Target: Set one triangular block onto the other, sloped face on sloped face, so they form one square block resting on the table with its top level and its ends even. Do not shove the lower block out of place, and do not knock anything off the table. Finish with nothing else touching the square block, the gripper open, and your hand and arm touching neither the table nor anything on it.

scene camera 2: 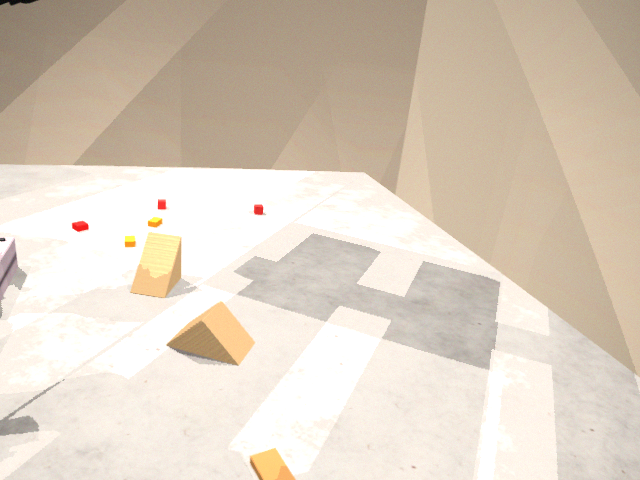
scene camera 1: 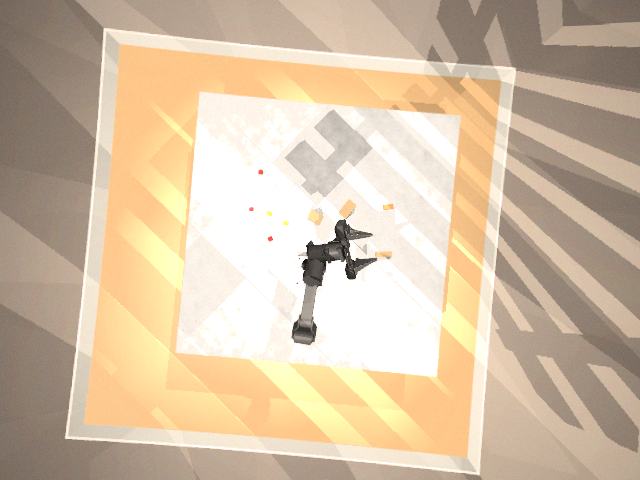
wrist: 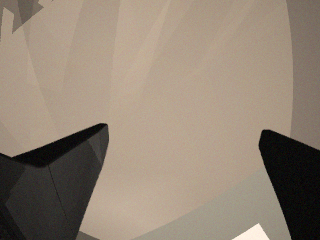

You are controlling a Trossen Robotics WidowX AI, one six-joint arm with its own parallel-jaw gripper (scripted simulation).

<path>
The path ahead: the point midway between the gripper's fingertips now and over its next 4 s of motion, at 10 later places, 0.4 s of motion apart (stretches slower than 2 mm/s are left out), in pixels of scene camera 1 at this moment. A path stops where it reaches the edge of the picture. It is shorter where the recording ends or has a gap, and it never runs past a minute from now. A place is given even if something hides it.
My gripper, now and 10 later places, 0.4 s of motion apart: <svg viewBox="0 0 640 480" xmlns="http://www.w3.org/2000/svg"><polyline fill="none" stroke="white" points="375,247 374,236 372,224 369,214 365,207 360,204 355,205 350,208 345,214 342,217 344,213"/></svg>
</path>
